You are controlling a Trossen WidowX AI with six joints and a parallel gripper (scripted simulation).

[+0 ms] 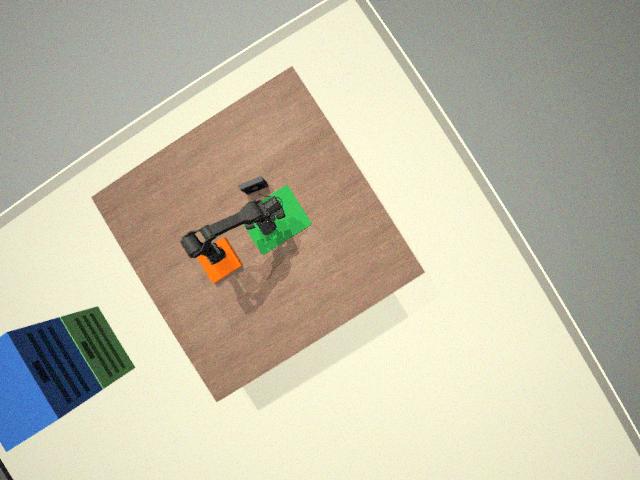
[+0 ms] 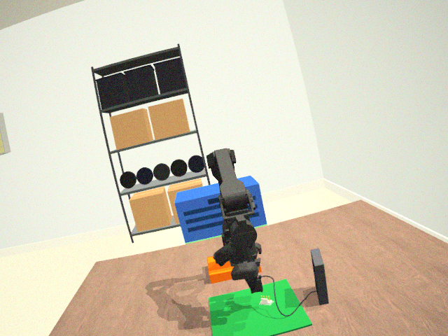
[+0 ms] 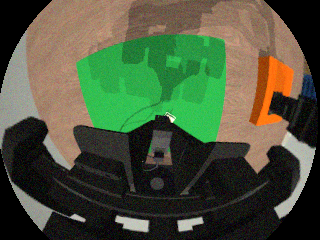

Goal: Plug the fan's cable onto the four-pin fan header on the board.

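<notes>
The fan header lies 1 cm behind my gripper tip, 3 cm to the left of it and 6 cm below it. From my gripper tip the other things lie so: green board (2 cm ahead, 1 cm to the right, 8 cm below); then fan plug (1 cm to the left, 1 cm above); then dark fan (3 cm ahead, 17 cm to the left, 1 cm below).
</notes>
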